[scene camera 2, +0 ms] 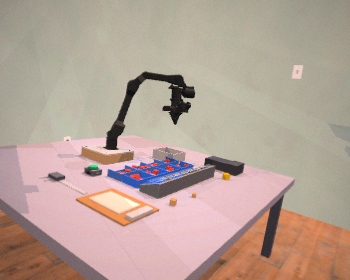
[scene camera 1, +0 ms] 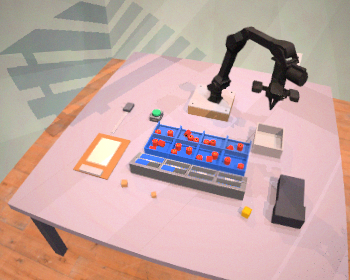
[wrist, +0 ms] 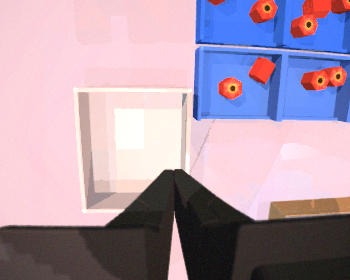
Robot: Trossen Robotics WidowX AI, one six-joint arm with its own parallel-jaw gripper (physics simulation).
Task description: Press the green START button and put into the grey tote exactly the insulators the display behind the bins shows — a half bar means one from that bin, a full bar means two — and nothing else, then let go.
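Note:
My gripper [scene camera 1: 271, 106] [scene camera 2: 175, 122] [wrist: 172, 178] is shut and empty, high above the table near the grey tote [scene camera 1: 269, 150] [wrist: 132, 90]. The tote's visible floor is bare in the wrist view; my fingers hide a near corner. Red insulators [scene camera 1: 189, 149] [wrist: 230, 88] lie in the blue bins [scene camera 1: 197, 143] [wrist: 280, 85], arranged in two rows of four. The grey display [scene camera 1: 190, 186] [scene camera 2: 192, 183] shows blue in its two leftmost windows, more in the first; the other two look grey. The green START button [scene camera 1: 156, 113] [scene camera 2: 93, 167] stands beside the bins.
A black block [scene camera 1: 289, 205] [scene camera 2: 225, 165] and a yellow cube [scene camera 1: 246, 212] [scene camera 2: 226, 176] stand on the right. Two small orange cubes [scene camera 1: 124, 183] [scene camera 1: 153, 194] lie before the display. An orange board [scene camera 1: 114, 159] and a dark plug-like thing [scene camera 1: 128, 107] lie on the left.

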